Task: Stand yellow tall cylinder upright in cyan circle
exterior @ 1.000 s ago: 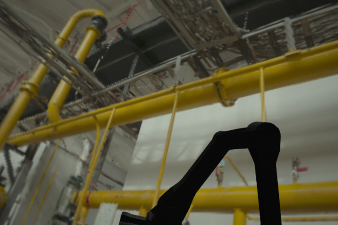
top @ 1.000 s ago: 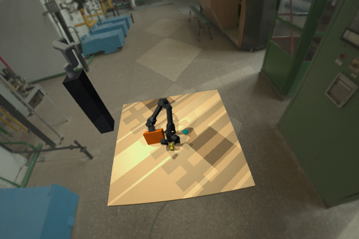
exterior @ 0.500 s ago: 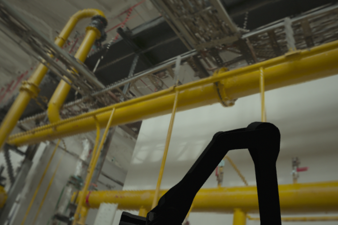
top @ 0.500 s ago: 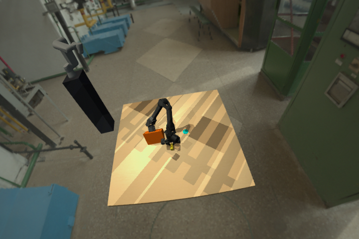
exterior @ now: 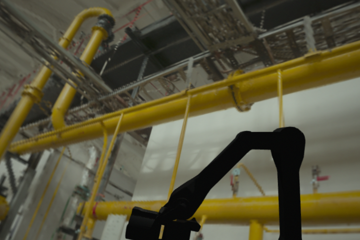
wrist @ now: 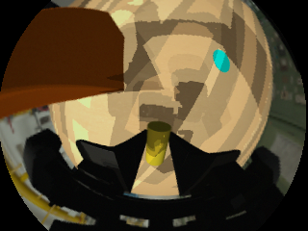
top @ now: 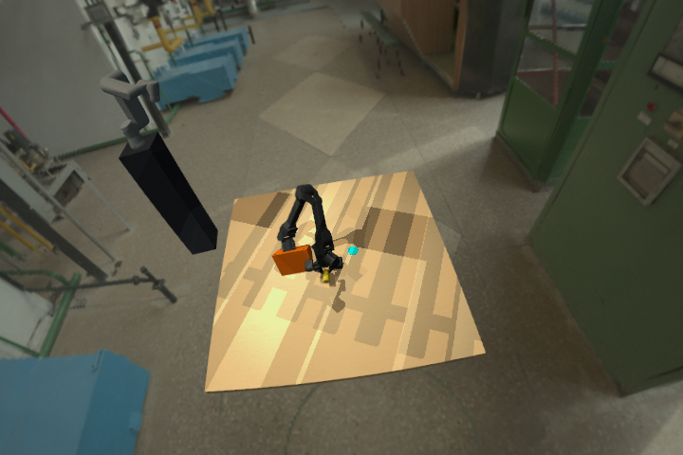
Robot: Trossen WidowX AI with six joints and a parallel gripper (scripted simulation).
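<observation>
The cyan circle lies 17 cm ahead of my gripper tip, 14 cm to the left of it and 5 cm below it. From my gripper tip the other things lie so: yellow tall cylinder (2 cm to the right).
</observation>
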